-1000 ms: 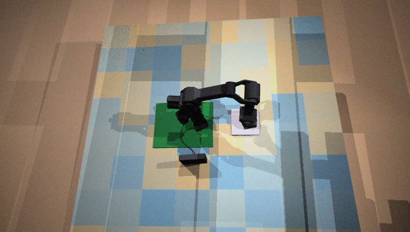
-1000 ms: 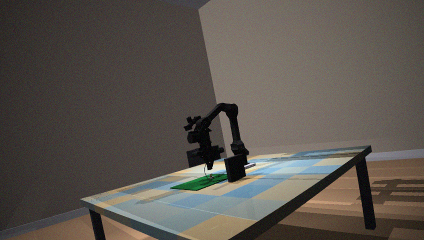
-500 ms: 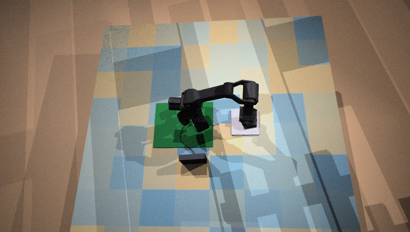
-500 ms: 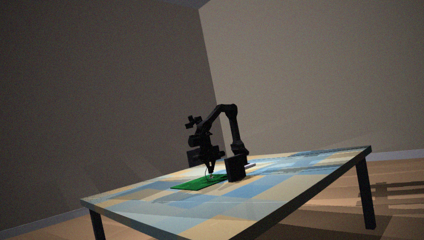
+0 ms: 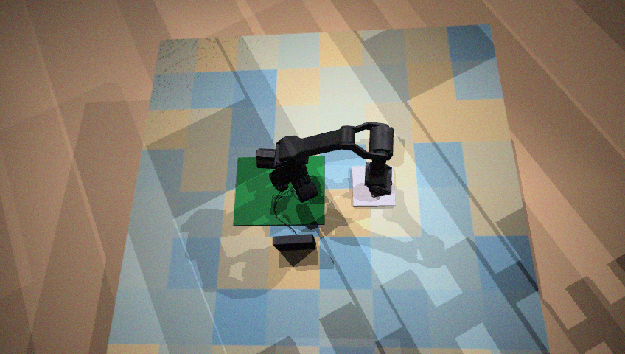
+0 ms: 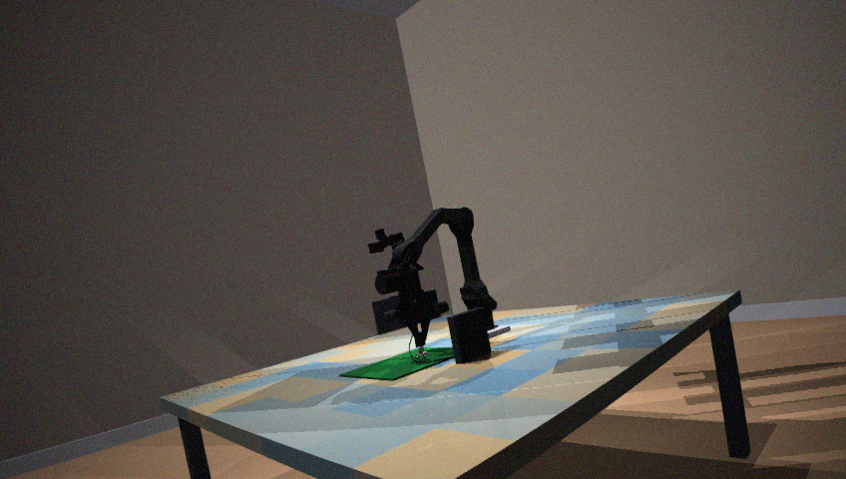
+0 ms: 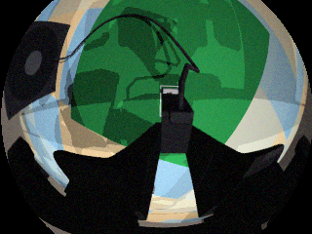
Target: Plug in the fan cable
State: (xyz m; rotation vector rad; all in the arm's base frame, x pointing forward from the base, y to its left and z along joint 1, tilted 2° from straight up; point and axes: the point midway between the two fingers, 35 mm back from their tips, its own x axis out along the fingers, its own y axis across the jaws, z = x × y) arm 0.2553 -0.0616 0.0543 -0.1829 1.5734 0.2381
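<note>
Right now the dark fan plug is 10 mm ahead of my gripper tip and 10 mm above it. The rest, counted from my gripper tip: black fan block (50 mm ahead, 190 mm to the left, 20 mm above).
</note>
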